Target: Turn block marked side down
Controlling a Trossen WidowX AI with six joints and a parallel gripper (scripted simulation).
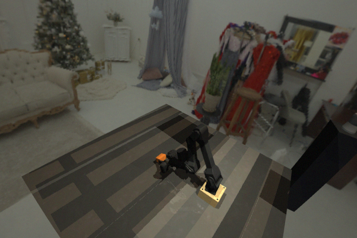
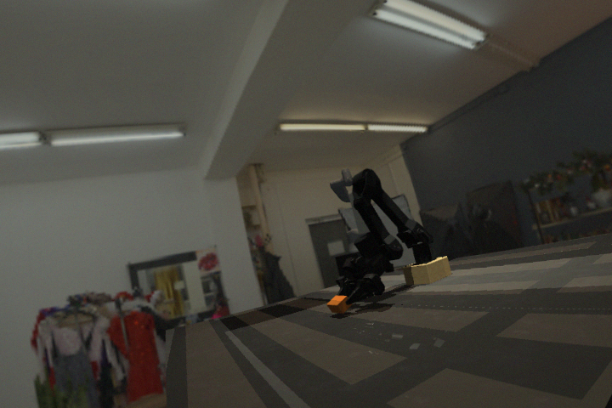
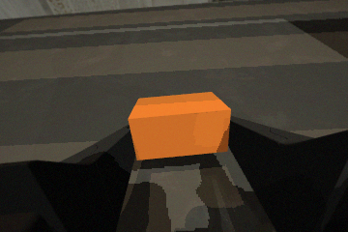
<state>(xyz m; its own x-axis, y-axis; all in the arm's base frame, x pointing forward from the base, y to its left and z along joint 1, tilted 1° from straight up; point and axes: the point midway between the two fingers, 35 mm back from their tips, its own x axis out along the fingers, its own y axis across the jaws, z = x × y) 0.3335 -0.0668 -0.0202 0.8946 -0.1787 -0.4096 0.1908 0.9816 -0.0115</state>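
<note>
The block is 10 mm below my gripper tip.
</note>
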